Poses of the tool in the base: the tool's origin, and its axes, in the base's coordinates. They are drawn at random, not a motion.
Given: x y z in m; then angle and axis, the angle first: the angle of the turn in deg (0 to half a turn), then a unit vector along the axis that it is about.
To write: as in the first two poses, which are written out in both.
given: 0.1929 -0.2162 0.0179 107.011 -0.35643 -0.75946 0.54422
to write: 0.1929 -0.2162 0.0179 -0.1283 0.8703 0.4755 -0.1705 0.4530 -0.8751
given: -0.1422 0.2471 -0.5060 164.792 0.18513 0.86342 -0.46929
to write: -0.1422 0.2471 -0.5060 -0.8976 0.1910 -0.3972 0.4372 0.4999 -0.7476
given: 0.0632 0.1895 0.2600 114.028 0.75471 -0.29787 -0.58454
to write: 0.0632 0.1895 0.2600 0.3943 -0.8502 -0.3487 0.2175 -0.2823 0.9343
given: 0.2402 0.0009 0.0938 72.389 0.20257 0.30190 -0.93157
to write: 0.2402 0.0009 0.0938 0.3312 -0.8453 -0.4194 0.9306 0.3661 -0.0031
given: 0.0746 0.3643 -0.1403 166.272 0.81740 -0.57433 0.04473
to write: 0.0746 0.3643 -0.1403 0.3458 -0.9149 0.2084 -0.9361 -0.3211 0.1433
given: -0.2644 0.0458 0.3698 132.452 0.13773 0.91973 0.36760
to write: -0.2644 0.0458 0.3698 -0.6432 0.4834 -0.5938 -0.0591 0.7419 0.6679
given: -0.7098 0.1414 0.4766 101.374 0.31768 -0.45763 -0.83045
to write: -0.7098 0.1414 0.4766 -0.0764 -0.9882 0.1328 0.6401 0.0535 0.7664
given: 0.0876 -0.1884 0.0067 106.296 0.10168 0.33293 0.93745
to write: 0.0876 -0.1884 0.0067 -0.2674 0.9431 -0.1975 -0.8564 -0.1387 0.4973
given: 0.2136 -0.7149 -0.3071 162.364 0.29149 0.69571 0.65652
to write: 0.2136 -0.7149 -0.3071 -0.7871 0.5950 0.1630 0.1971 -0.0077 0.9803
